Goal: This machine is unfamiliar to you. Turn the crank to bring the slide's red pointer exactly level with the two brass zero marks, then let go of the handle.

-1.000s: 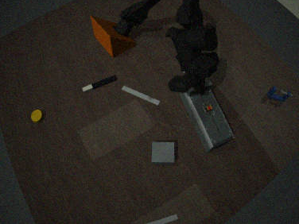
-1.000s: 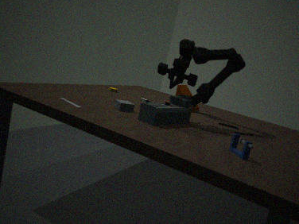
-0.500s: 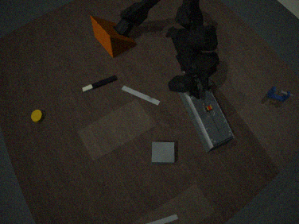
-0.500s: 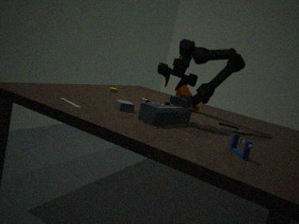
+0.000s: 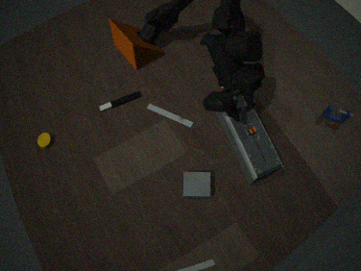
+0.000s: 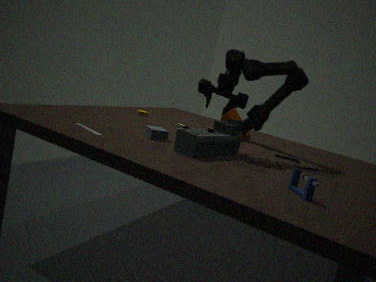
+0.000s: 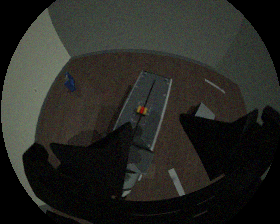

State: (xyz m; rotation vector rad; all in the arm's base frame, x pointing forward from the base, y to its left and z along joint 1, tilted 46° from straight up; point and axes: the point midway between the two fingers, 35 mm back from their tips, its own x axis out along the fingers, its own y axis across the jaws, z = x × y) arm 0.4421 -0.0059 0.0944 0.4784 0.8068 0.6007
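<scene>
Now: the red pointer 3 cm ahead of my gripper tip, 2 cm to the left of it and 6 cm below it. The rest, counted from my gripper tip: grey block (7 cm ahead, 18 cm to the right, 13 cm below); then yellow disc (28 cm behind, 53 cm to the right, 14 cm below); then black-and-white marker (28 cm behind, 26 cm to the right, 14 cm below).
</scene>
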